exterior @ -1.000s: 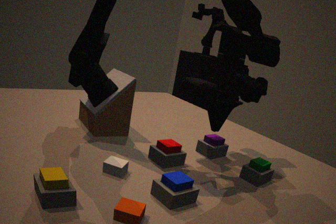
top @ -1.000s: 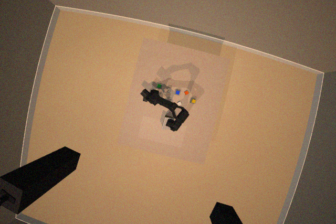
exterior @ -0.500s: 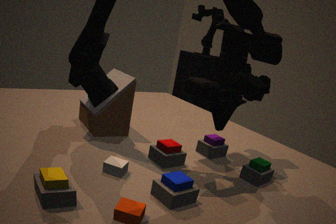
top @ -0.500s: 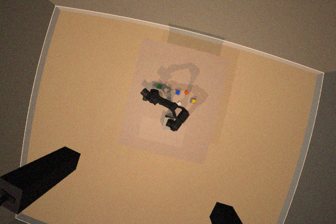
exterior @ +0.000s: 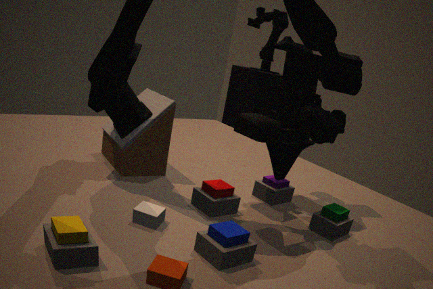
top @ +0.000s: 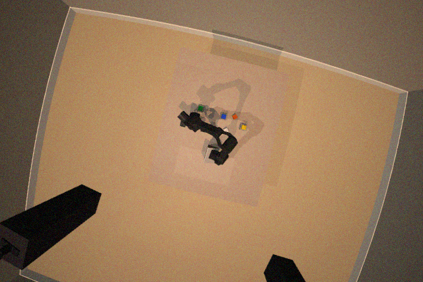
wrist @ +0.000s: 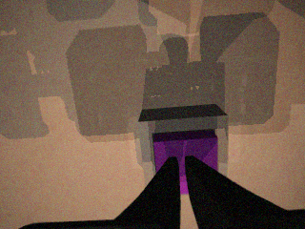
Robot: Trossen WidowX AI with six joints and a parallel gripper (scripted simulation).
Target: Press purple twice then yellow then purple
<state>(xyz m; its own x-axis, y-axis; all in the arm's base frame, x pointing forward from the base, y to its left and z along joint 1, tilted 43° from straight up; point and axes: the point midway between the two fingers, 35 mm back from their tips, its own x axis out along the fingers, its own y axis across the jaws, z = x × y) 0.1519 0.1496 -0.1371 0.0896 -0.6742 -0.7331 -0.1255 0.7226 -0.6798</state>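
The purple button lies 10 mm below my gripper tip. Also, from my gripper tip: red button 120 mm to the right, 20 mm ahead; green button 130 mm ahead, 10 mm to the left; blue button 180 mm to the right, 140 mm ahead.
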